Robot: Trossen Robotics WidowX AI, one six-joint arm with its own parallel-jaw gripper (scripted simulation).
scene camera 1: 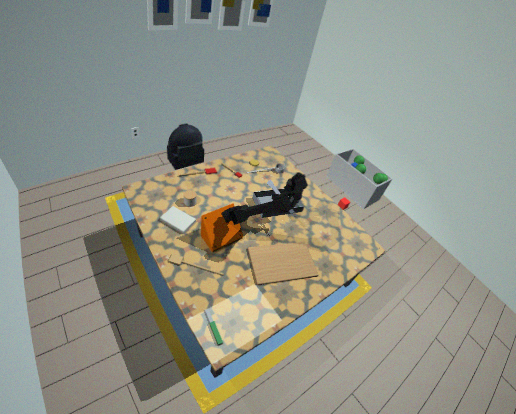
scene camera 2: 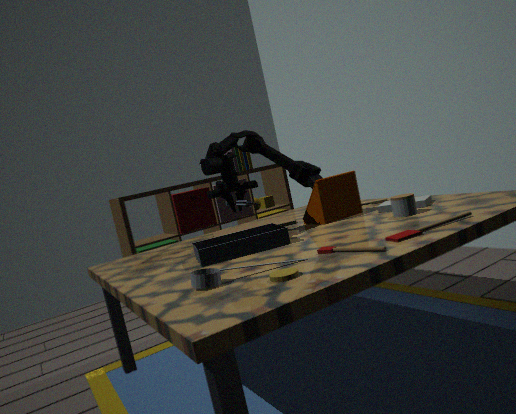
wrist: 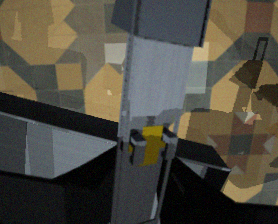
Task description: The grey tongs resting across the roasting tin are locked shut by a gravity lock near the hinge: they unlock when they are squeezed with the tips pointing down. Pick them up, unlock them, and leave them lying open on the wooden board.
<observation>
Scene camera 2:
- my gripper: 237,211
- roasting tin: 230,246
</observation>
